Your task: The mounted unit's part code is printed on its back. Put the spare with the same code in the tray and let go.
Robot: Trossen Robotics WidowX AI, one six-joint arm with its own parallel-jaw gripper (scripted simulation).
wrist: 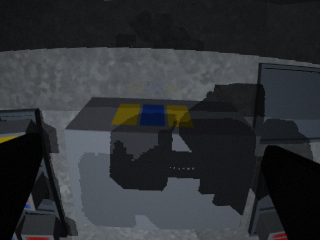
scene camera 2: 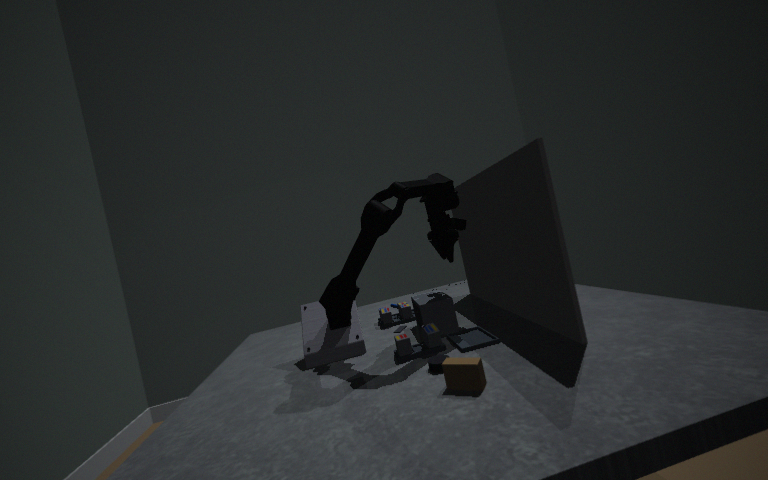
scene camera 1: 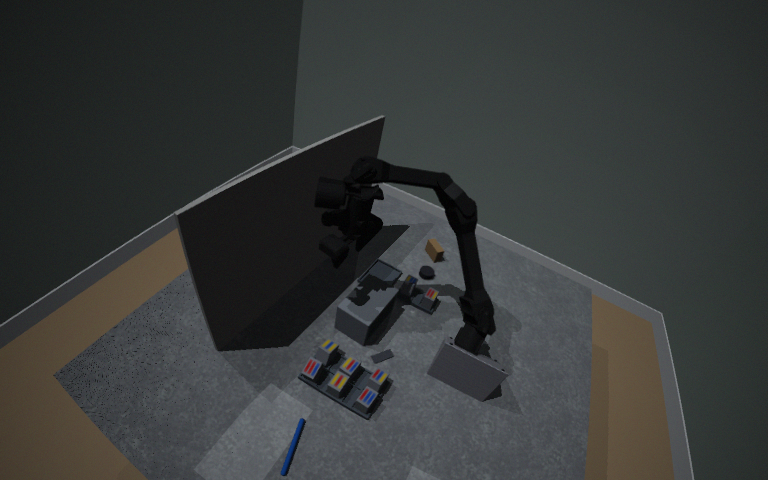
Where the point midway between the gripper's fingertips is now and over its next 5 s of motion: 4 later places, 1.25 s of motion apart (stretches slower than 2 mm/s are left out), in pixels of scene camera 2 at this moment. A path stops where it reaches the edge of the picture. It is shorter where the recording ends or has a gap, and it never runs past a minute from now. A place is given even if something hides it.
My gripper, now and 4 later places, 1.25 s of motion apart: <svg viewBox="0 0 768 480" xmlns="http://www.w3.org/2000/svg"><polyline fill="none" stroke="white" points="447,260 422,276 422,294 426,310 420,285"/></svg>
